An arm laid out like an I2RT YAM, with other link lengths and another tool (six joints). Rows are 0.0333 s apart.
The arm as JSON. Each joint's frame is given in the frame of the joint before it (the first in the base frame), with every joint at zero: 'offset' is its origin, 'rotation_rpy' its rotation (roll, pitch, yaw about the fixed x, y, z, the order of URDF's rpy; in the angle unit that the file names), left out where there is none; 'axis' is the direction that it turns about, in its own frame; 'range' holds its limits. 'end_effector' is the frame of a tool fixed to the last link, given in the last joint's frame.
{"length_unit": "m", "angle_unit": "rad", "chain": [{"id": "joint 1", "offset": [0.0, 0.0, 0.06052], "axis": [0.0, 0.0, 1.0], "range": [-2.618, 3.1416]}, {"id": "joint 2", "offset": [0.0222, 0.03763, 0.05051], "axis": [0.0, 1.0, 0.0], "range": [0.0, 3.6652]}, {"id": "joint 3", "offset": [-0.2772, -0.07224, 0.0], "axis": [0.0, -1.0, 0.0], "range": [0.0, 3.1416]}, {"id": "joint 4", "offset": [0.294, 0.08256, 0.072], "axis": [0.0, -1.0, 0.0], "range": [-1.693, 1.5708]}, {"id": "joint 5", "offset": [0.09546, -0.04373, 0.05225], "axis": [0.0, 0.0, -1.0], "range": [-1.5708, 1.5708]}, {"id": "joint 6", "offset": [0.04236, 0.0, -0.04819], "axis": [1.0, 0.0, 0.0], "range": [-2.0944, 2.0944]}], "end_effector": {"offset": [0.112, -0.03, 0.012], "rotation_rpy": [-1.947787, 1.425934, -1.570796]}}
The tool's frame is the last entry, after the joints.
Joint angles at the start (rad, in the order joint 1, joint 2, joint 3, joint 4, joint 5, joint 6):
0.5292, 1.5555, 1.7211, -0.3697, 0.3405, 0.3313
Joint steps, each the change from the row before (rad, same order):
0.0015, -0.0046, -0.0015, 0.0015, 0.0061, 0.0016
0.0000, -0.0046, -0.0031, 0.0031, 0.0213, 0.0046
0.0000, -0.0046, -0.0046, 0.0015, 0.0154, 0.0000
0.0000, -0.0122, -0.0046, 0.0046, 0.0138, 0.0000
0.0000, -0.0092, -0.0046, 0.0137, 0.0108, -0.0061
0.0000, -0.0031, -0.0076, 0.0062, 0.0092, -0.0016
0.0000, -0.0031, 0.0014, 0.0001, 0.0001, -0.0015
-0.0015, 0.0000, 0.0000, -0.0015, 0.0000, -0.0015
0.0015, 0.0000, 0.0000, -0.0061, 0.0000, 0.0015
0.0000, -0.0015, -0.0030, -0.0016, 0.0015, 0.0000
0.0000, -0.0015, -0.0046, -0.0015, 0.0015, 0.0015
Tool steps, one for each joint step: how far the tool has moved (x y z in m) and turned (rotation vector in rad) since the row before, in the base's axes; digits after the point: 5 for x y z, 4 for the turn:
-0.00157, -0.00097, 0.00193, 0.0028, -0.0043, -0.0048
-0.00120, -0.00401, 0.00163, 0.0032, -0.0053, -0.0217
-0.00115, -0.00303, 0.00056, -0.0018, -0.0028, -0.0151
-0.00345, -0.00411, 0.00494, 0.0040, -0.0118, -0.0136
-0.00226, -0.00294, 0.00559, 0.0017, -0.0175, -0.0097
-0.00033, -0.00156, -0.00072, -0.0020, -0.0024, -0.0088
-0.00110, -0.00066, 0.00226, 0.0008, -0.0041, 0.0001
0.00024, -0.00074, -0.00028, -0.0022, 0.0011, -0.0013
-0.00043, 0.00062, -0.00140, -0.0016, 0.0054, 0.0013
-0.00030, -0.00040, -0.00110, -0.0018, 0.0025, -0.0015
-0.00018, -0.00033, -0.00192, -0.0011, 0.0040, -0.0017

